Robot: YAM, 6 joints.
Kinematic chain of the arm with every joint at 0, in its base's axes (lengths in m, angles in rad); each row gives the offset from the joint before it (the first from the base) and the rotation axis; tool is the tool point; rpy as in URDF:
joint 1: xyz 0 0 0.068 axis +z
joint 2: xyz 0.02 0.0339 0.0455 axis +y
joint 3: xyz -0.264 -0.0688 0 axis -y
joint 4: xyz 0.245 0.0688 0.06 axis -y
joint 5: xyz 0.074 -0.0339 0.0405 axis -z
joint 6: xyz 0.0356 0 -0.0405 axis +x
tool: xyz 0 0 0 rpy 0 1.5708 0
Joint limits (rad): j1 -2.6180..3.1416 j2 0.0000..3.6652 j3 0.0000..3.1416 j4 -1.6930..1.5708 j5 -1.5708..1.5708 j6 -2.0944..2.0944
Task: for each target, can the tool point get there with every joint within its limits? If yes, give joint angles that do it. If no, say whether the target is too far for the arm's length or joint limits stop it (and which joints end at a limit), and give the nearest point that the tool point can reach.
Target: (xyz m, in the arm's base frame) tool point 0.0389 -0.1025 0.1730
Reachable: yes | joints -0.9819 0.7520 0.4113 -0.9384 0.7625 -1.1781
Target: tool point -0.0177 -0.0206 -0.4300
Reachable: no: joint limits stop it (at a limit: joint 2) | nearest point -0.0503 -0.0585 -0.3371 | short by 0.105 m
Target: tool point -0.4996 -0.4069 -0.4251
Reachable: no: too far | nearest point -0.3885 -0.3164 -0.2778 | short by 0.206 m
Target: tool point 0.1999 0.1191 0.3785
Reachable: yes | joints 0.3988 1.2752 1.3844 -1.0815 -1.1233 0.5129
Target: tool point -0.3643 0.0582 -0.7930
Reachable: no: too far | nearest point -0.3004 0.0480 -0.3761 | short by 0.422 m
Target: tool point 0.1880 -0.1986 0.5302
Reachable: yes | joints 2.2303 0.3026 1.8917 -0.2711 0.8574 -1.4812
